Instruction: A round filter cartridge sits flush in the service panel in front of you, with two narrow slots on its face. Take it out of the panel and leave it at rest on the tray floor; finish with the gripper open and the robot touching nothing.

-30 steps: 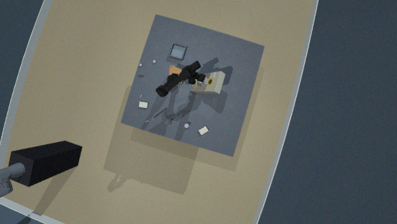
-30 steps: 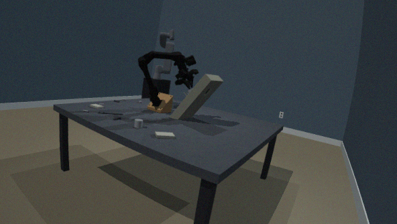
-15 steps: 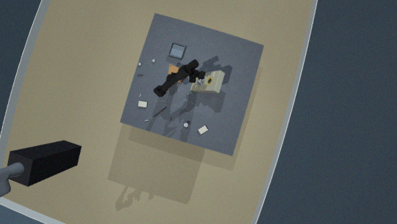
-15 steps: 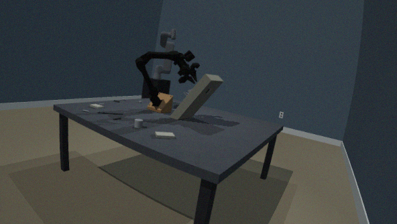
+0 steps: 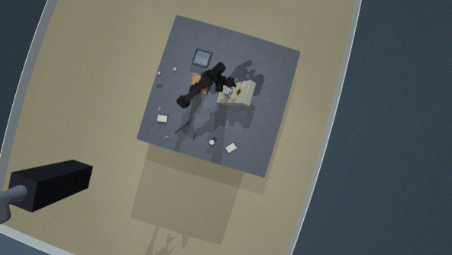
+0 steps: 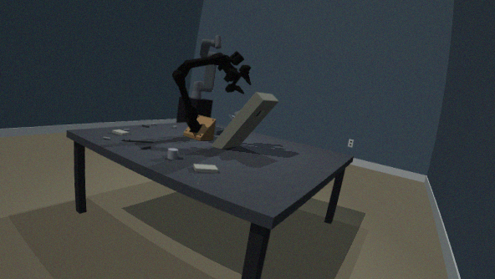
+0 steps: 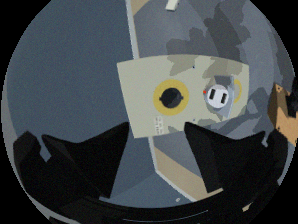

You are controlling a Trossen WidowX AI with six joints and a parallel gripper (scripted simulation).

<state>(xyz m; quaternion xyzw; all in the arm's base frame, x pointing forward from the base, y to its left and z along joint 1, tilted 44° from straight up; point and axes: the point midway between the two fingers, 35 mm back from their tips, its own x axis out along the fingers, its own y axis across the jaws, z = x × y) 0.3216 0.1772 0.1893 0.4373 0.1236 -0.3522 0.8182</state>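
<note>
Now: gripper tip 14 cm above the round grey filter cartridge, 3 cm past it and 1 cm to the left of it. The rest, counted from my gripper tip: beige service panel 17 cm below, 2 cm ahead, 1 cm to the right; square grey tray 38 cm behind, 32 cm below, 28 cm to the left.
</note>
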